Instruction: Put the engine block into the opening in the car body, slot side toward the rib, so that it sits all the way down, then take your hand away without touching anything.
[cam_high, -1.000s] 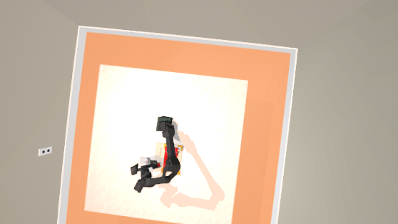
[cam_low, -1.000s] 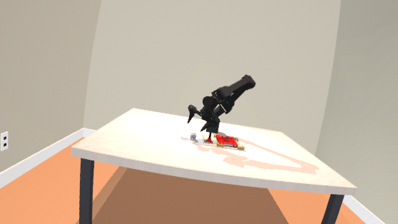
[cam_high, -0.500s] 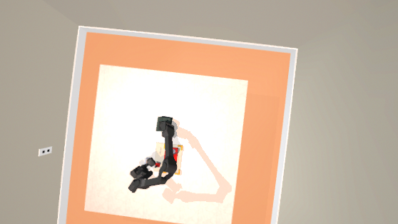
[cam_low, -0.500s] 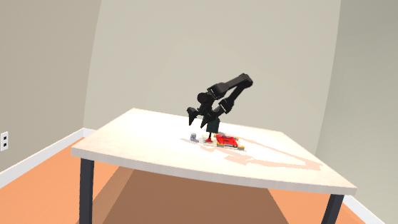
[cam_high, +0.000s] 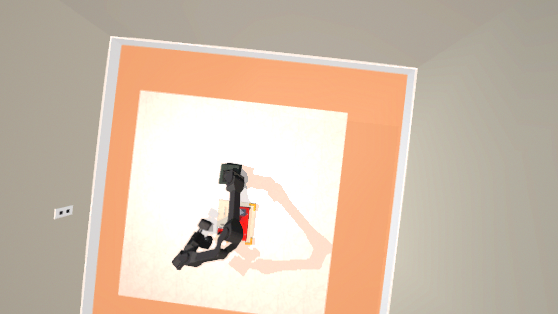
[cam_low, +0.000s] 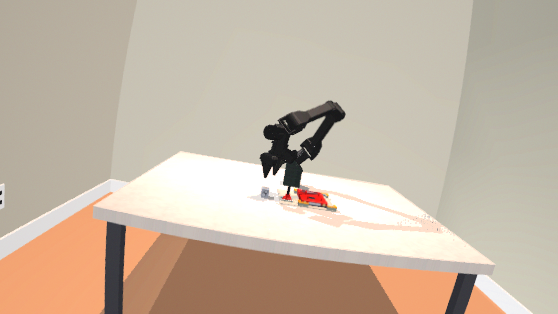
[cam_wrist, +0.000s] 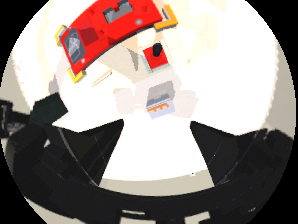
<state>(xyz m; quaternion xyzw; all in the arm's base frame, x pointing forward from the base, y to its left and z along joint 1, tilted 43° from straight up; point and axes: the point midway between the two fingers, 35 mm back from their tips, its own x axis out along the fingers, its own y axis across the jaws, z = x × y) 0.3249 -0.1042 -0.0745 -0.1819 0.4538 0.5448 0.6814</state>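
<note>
Right now the grey engine block is 10 mm ahead of my gripper tip and 70 mm below it.
</note>
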